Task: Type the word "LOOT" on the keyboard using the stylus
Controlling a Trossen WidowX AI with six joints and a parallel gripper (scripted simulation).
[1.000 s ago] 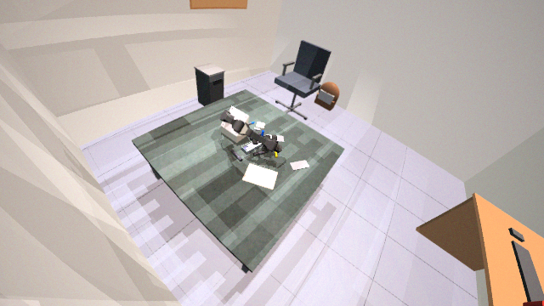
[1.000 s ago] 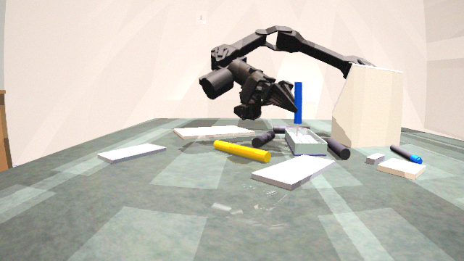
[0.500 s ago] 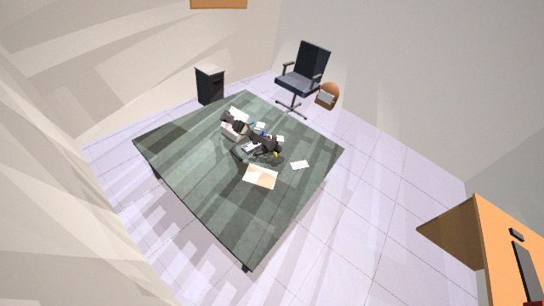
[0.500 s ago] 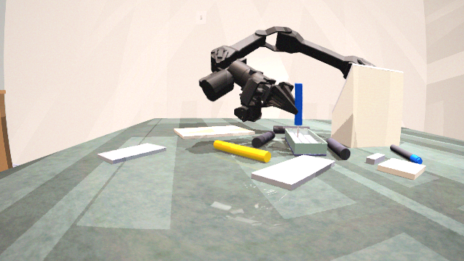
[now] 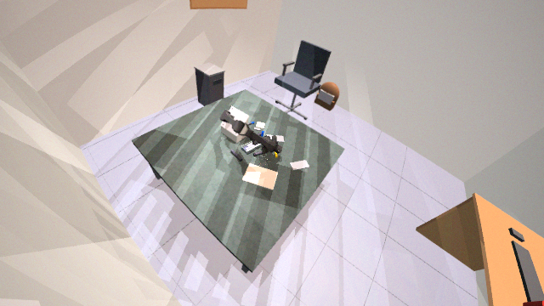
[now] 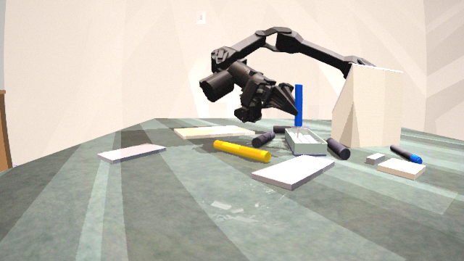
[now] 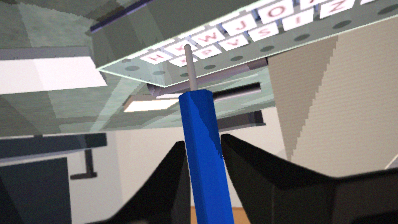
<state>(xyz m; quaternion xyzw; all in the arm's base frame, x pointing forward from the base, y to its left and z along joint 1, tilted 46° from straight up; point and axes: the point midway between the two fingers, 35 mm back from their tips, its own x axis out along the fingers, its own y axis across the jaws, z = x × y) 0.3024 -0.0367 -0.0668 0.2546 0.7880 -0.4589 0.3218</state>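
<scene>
Right now my gripper tip is 30 mm past the keyboard, 40 mm to the left of it and 70 mm above it. From my gripper tip the other things lie so: thin white tip (50 mm below); then yellow cylinder (140 mm ahead, 20 mm to the left, 70 mm below); then blue stylus (10 mm below).
</scene>
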